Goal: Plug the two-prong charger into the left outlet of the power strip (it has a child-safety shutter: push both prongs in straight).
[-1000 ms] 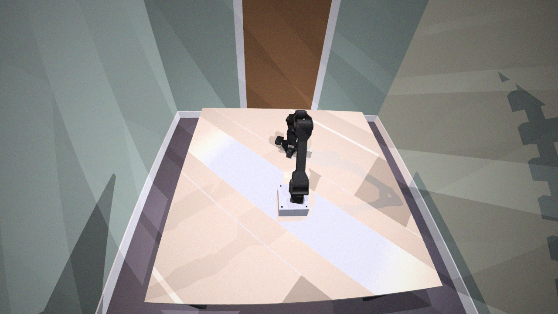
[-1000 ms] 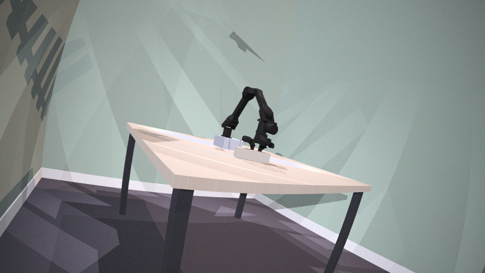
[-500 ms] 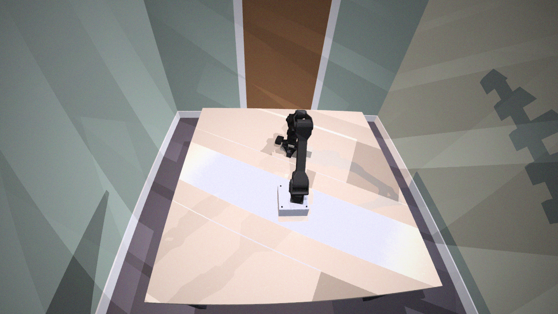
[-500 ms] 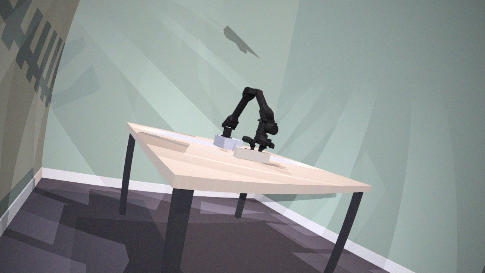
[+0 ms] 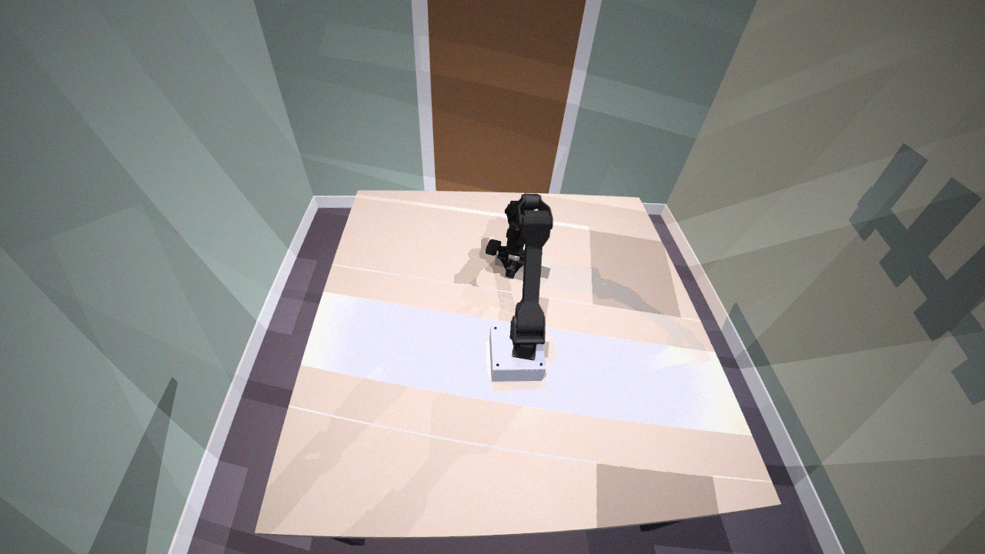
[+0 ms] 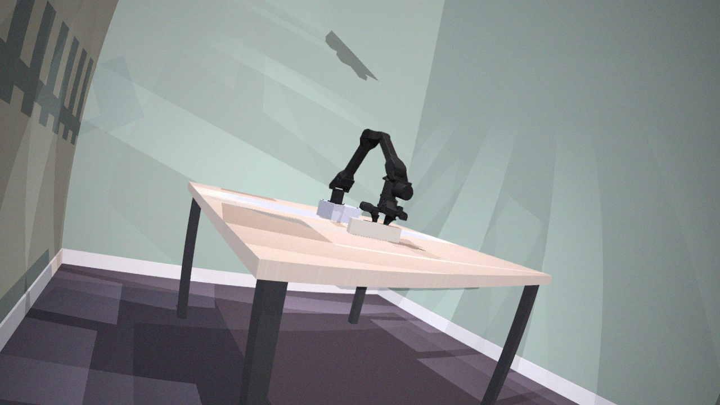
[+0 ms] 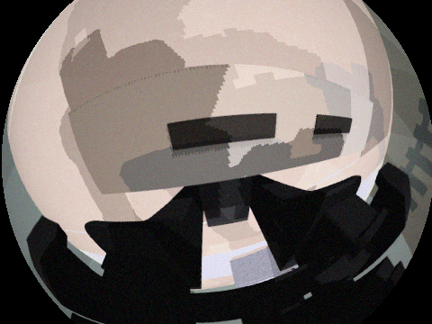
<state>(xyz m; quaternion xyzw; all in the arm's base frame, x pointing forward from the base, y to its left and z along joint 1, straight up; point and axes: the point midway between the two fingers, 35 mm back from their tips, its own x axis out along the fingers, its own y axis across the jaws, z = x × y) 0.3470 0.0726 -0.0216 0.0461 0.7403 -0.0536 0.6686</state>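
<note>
My gripper tip is now 20 mm short of the two-prong charger and 10 mm below it.
</note>
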